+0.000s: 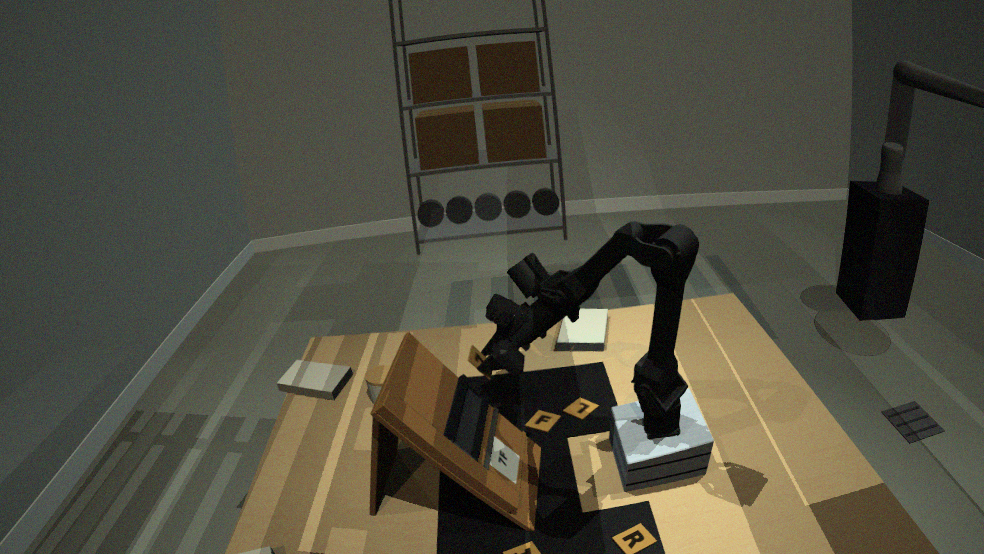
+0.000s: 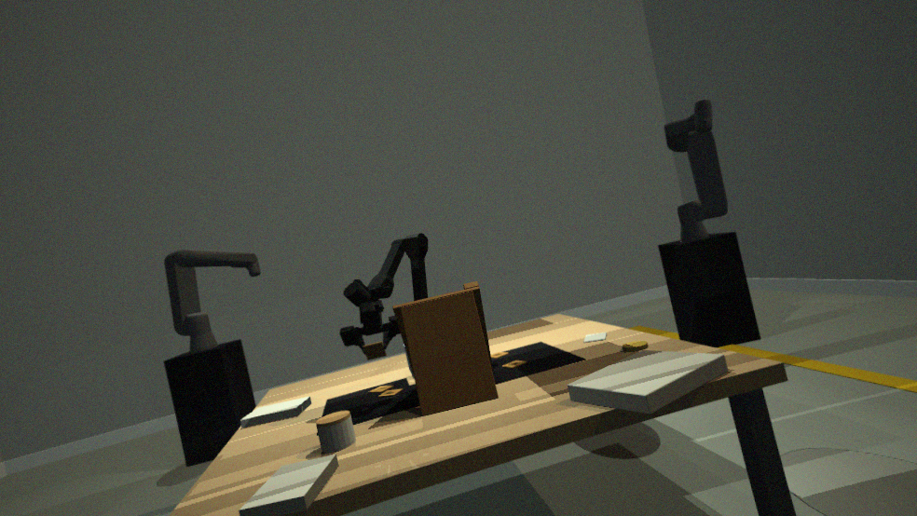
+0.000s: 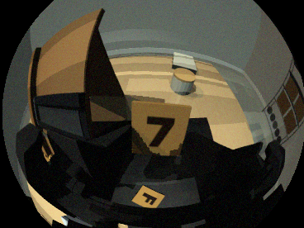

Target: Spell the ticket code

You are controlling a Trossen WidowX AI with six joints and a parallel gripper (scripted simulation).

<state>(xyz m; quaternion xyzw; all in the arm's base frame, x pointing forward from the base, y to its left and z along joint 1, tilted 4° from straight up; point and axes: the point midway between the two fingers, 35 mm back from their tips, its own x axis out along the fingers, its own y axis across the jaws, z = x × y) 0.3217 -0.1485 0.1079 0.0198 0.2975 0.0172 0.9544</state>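
My gripper tip is now 20 cm to the right of the white ticket, 8 cm above it and 6 cm past it. Also, from my gripper tip: card (69 cm to the left, 24 cm behind, 16 cm below); yellow disc (74 cm to the left, 15 cm below, 1 cm ahead).
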